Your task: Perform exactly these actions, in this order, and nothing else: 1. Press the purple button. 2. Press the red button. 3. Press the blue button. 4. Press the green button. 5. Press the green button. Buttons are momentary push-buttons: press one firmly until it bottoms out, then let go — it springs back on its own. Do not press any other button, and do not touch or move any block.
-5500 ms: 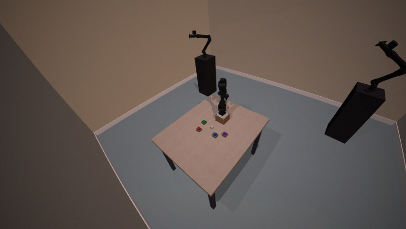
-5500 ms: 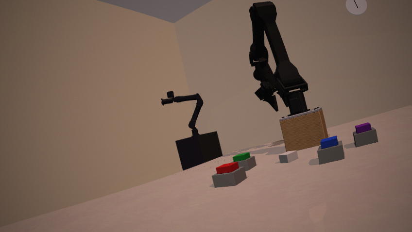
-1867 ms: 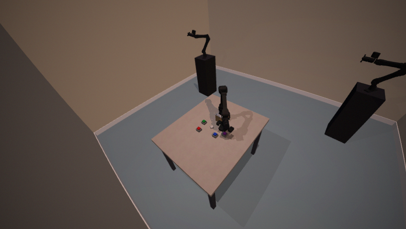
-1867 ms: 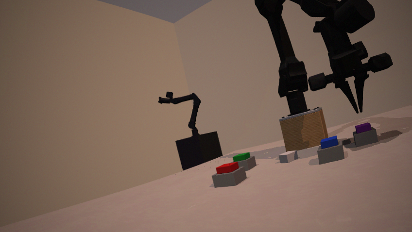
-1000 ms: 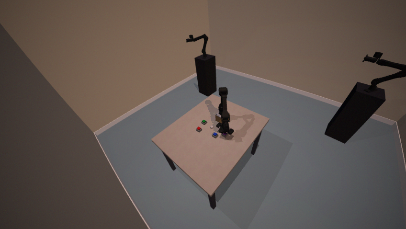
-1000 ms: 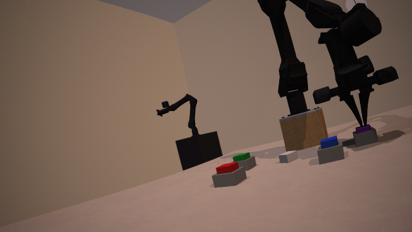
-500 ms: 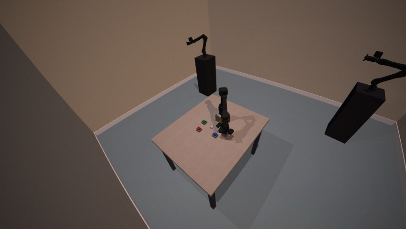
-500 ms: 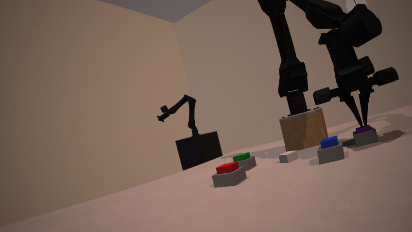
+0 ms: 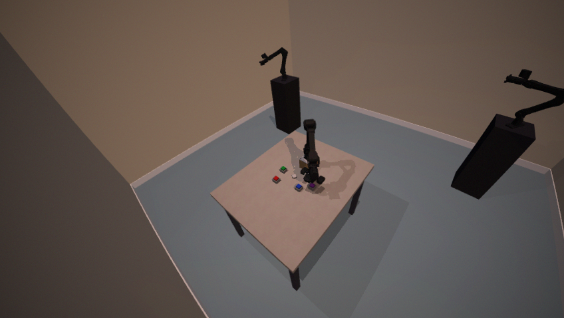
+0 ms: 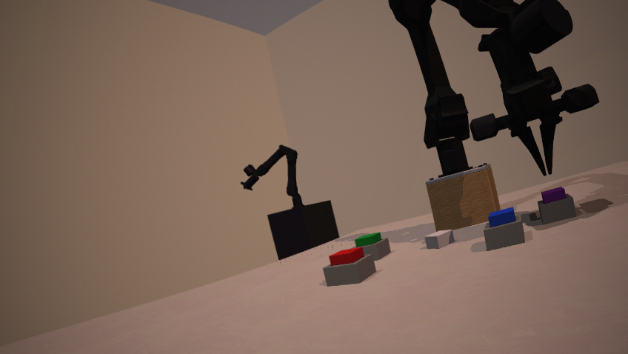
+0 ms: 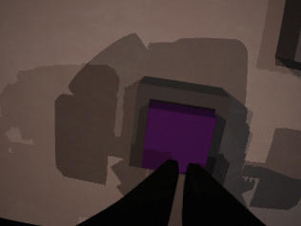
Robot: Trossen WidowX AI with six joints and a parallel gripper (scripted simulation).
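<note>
Right now the purple button is 30 mm below my gripper tip. From my gripper tip the other things lie so: red button (270 mm to the right, 130 mm ahead, 30 mm below); small grey block (180 mm to the right, 50 mm below, 10 mm ahead); blue button (80 mm ahead, 70 mm to the right, 30 mm below).
</note>
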